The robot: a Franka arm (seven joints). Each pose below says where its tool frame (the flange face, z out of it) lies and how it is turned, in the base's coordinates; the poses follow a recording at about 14 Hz.
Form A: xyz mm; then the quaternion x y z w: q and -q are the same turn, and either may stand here.
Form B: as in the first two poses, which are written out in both.
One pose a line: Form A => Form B
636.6 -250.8 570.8 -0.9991 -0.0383 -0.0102 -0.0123 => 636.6 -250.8 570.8 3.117 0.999 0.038 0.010
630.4 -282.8 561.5 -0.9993 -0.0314 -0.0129 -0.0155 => 630.4 -282.8 561.5 3.111 0.999 0.031 0.013
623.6 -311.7 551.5 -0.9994 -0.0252 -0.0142 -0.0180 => 623.6 -311.7 551.5 3.106 1.000 0.025 0.014
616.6 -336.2 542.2 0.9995 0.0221 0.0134 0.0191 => 616.6 -336.2 542.2 3.103 1.000 0.022 0.013
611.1 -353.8 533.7 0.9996 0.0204 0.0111 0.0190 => 611.1 -353.8 533.7 3.104 1.000 0.020 0.011
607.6 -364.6 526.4 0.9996 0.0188 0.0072 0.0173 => 607.6 -364.6 526.4 3.107 1.000 0.019 0.007
